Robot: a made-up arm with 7 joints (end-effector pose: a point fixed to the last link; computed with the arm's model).
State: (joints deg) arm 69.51 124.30 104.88 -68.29 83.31 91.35 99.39
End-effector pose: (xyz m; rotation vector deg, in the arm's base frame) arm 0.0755 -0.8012 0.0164 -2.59 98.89 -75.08
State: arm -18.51 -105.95 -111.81 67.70 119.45 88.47 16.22
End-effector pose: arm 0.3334 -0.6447 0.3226 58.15 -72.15 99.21
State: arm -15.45 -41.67 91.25 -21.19 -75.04 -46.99 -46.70
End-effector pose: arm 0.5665 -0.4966 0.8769 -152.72 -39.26 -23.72
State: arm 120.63 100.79 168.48 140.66 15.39 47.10 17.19
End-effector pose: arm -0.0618 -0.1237 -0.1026 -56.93 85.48 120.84
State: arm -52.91 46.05 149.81 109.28 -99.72 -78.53 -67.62
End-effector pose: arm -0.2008 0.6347 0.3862 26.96 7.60 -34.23
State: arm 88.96 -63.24 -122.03 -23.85 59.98 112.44 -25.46
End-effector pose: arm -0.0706 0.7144 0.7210 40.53 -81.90 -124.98
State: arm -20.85 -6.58 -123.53 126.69 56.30 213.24 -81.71
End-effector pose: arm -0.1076 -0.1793 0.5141 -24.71 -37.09 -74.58
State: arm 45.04 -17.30 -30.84 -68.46 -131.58 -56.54 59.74
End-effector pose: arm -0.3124 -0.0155 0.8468 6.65 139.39 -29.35
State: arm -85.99 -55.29 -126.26 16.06 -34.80 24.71 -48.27
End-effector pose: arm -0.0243 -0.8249 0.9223 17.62 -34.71 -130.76
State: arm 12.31 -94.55 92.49 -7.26 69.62 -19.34 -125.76
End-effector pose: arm 1.0047 0.2394 0.2623 6.61 -26.82 -114.95
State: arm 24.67 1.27 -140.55 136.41 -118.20 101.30 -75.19
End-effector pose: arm 0.0947 -0.4703 0.5387 113.96 97.43 -39.75
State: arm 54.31 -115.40 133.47 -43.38 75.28 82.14 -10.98
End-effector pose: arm 0.5126 0.4713 -0.3079 -21.33 128.01 -2.77
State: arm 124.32 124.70 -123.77 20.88 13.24 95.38 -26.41
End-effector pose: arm 0.4172 -0.5356 -0.3443 -110.89 115.45 -68.51
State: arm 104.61 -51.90 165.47 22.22 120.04 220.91 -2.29
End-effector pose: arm 0.0879 0.4656 0.9006 127.42 23.03 -52.64
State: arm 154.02 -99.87 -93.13 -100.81 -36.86 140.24 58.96
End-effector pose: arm -0.3015 -0.0370 0.2205 116.26 -9.71 48.74
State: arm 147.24 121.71 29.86 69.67 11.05 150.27 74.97
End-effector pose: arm 0.6122 -0.3529 0.1645 108.44 39.25 54.56
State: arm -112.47 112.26 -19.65 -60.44 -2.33 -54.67 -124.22
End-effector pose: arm 0.1931 0.6003 -0.3446 -26.68 -24.04 -49.88
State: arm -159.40 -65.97 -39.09 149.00 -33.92 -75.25 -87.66
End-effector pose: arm -0.2454 0.2439 0.2705 32.43 -1.13 -57.25
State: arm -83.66 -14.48 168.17 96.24 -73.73 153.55 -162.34
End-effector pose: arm -0.1080 0.1415 0.9719 -69.82 -25.50 67.77
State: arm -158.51 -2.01 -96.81 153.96 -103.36 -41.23 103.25
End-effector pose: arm -0.1015 0.4472 0.4138 55.32 22.74 133.17
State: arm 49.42 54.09 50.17 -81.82 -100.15 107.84 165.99
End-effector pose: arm -0.2136 -0.5751 0.2086 123.61 -12.54 5.23
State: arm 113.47 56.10 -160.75 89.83 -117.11 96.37 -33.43
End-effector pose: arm 0.6543 -0.4191 0.3335 98.83 102.58 16.80
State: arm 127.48 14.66 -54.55 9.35 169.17 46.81 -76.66
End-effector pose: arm 0.1128 0.0828 1.2889 41.59 -3.52 -17.32
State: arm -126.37 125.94 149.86 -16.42 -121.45 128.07 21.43
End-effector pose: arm 0.1090 0.7085 -0.1798 -29.31 162.84 59.18
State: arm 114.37 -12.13 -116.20 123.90 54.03 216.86 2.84
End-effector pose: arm 0.2065 0.0918 0.5151 -15.94 -45.97 145.00
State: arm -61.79 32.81 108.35 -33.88 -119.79 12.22 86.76
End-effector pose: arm -0.6408 0.1890 1.0122 13.84 77.28 -116.09
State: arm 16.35 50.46 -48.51 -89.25 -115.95 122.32 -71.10
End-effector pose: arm -0.4231 0.2043 0.5169 -2.84 -101.36 -82.01
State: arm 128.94 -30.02 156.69 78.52 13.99 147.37 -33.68
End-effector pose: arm -0.1886 0.0065 0.9249 -15.85 -20.73 81.18
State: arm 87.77 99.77 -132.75 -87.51 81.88 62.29 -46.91
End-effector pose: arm -0.3483 -0.6415 0.4113 -13.63 -27.55 121.78
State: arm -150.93 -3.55 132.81 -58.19 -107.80 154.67 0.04
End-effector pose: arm -0.2719 0.2872 0.8100 -59.70 12.26 16.85
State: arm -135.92 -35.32 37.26 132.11 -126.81 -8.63 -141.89
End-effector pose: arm -0.0873 -0.5276 0.2785 -38.34 -86.48 63.81
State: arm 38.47 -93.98 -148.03 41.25 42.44 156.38 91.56
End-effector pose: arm 0.6037 0.3596 0.4701 -59.82 -84.51 -100.70
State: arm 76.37 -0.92 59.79 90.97 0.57 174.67 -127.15
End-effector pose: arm -0.0630 0.2462 0.8111 5.20 -8.91 -170.63
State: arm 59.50 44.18 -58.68 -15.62 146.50 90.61 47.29
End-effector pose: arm -0.2043 -0.5447 1.0338 33.72 -41.65 8.62
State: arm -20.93 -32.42 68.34 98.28 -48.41 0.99 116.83
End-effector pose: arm 0.6237 0.2277 0.5780 139.33 -78.80 21.62
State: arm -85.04 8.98 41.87 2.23 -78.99 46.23 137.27
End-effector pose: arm -0.1003 0.3144 1.2488 37.08 37.74 -155.85
